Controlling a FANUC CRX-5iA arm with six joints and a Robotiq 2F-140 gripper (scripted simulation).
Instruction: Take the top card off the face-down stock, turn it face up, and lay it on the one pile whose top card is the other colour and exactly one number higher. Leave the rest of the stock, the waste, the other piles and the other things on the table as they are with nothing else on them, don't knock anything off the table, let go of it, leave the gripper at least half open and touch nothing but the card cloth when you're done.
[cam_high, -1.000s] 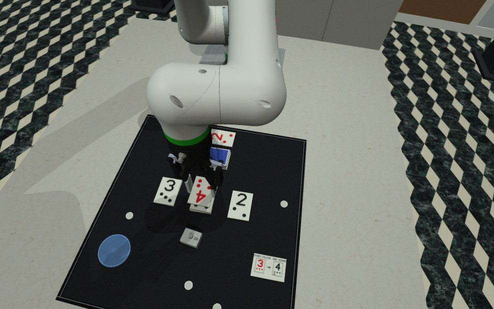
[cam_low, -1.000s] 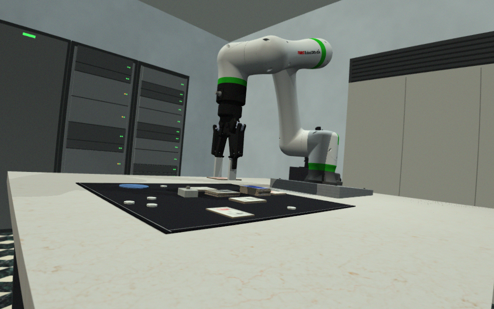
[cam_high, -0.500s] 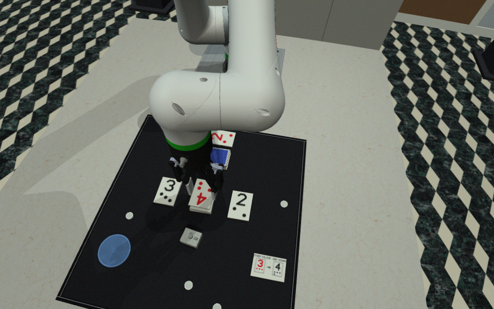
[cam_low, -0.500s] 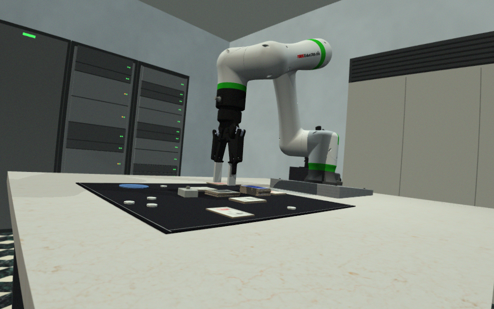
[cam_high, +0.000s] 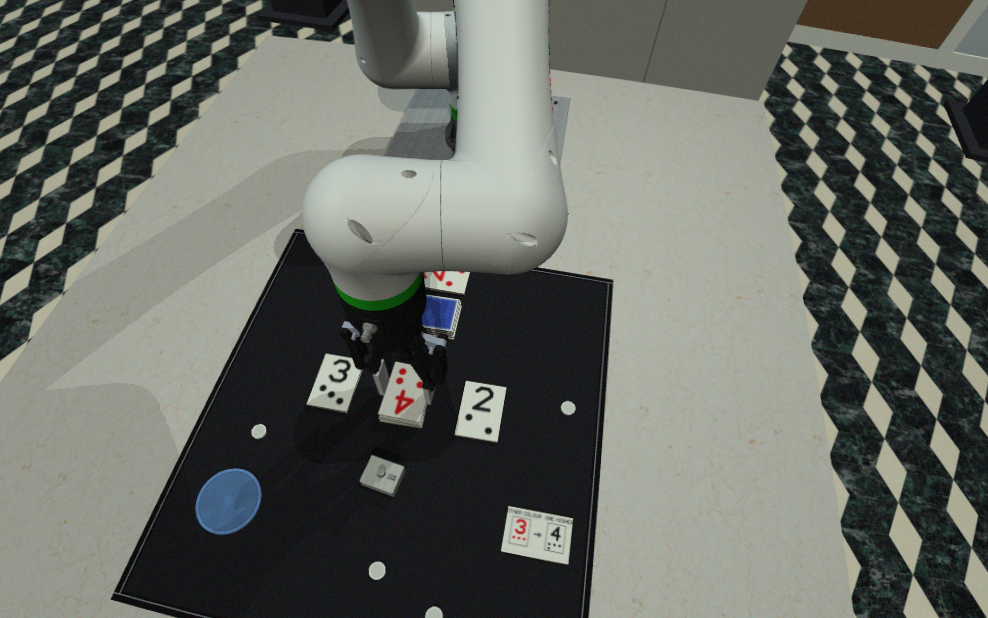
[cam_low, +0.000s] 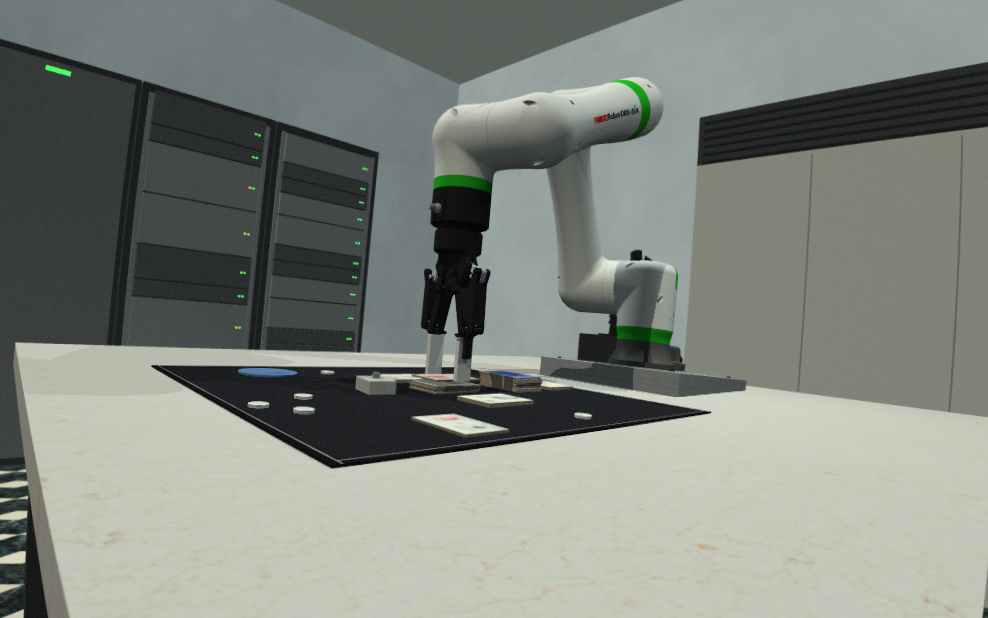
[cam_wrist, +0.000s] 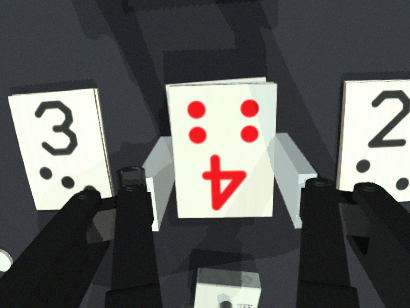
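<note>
The black card cloth lies 3 cm ahead of my hand and 6 cm below it. Also, from my hand: rule card 15 cm ahead, 23 cm to the left, 5 cm below; grey box 13 cm ahead, 1 cm to the left, 3 cm below.
</note>
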